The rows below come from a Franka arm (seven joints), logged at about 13 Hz.
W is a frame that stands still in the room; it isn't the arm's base.
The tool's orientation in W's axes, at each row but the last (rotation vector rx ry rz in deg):
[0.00, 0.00, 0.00]
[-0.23, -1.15, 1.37]
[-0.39, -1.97, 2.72]
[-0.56, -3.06, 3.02]
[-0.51, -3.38, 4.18]
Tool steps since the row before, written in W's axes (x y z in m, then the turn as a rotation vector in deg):
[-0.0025, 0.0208, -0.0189, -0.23, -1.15, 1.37]
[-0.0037, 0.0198, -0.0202, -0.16, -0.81, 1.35]
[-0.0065, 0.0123, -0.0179, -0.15, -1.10, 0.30]
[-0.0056, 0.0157, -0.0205, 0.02, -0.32, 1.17]
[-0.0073, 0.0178, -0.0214, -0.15, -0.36, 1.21]
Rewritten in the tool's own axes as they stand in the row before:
[-0.0025, 0.0208, -0.0189, -0.23, -1.15, 1.37]
[-0.0036, 0.0200, -0.0200, -0.15, -0.81, 1.35]
[-0.0065, 0.0127, -0.0176, -0.19, -1.09, 0.30]
[-0.0058, 0.0162, -0.0200, 0.07, -0.33, 1.16]
[-0.0072, 0.0185, -0.0208, -0.10, -0.36, 1.21]

